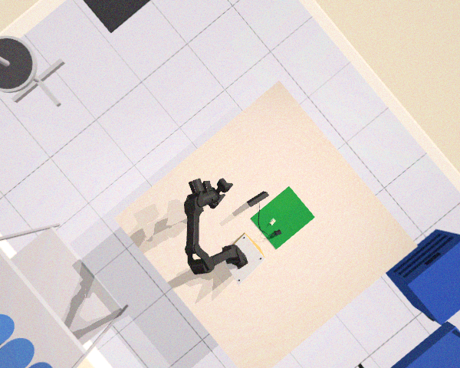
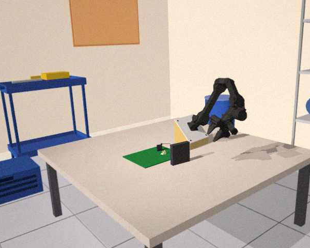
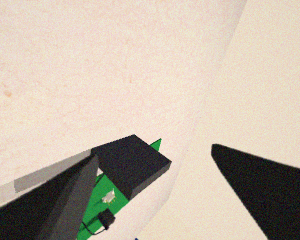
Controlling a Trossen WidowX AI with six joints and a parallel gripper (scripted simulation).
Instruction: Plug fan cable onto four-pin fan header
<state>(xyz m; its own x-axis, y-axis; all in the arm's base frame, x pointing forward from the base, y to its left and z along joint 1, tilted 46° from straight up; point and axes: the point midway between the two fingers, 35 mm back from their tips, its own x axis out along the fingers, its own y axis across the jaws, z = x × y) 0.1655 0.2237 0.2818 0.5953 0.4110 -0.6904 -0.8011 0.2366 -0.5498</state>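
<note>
The black plug is 80 mm ahead of my gripper tip, 380 mm to the right of it and 140 mm below it. The rest, counted from my gripper tip: black fan: 100 mm ahead, 150 mm to the right, 100 mm below; green circuit board: 150 mm ahead, 340 mm to the right, 180 mm below; fan header: 90 mm ahead, 320 mm to the right, 160 mm below.
</note>
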